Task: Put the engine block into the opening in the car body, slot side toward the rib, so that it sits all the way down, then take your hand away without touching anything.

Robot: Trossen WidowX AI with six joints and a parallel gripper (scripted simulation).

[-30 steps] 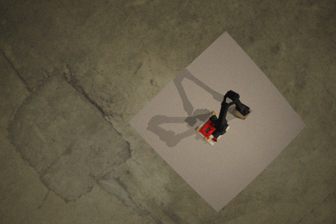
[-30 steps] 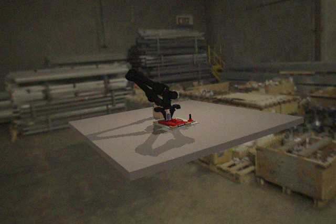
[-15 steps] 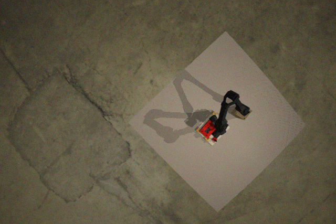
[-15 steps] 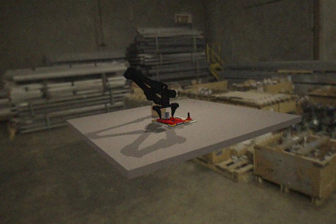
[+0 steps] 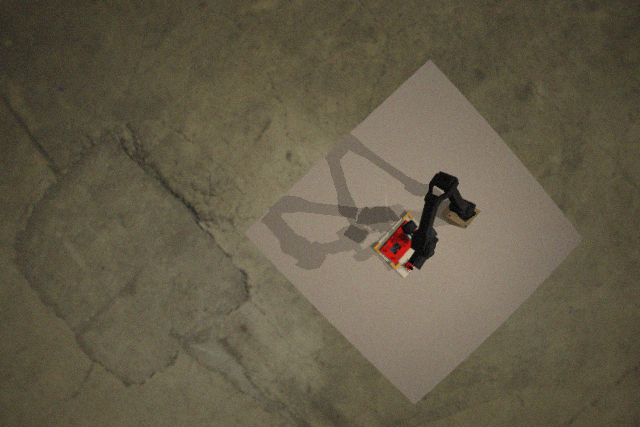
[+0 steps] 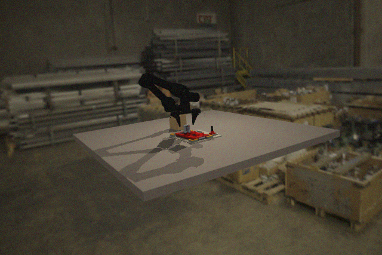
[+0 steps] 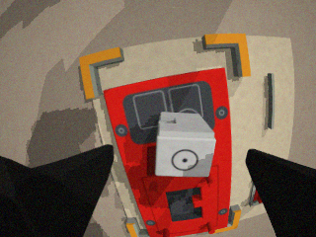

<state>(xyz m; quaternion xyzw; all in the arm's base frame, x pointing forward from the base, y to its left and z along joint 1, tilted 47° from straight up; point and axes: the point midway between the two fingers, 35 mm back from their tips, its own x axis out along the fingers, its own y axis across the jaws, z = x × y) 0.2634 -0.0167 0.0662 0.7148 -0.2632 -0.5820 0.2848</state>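
My gripper tip is 2 cm above the grey engine block and 1 cm past it. Round my gripper tip: cream base plate: 6 cm below, 5 cm ahead, 3 cm to the left.
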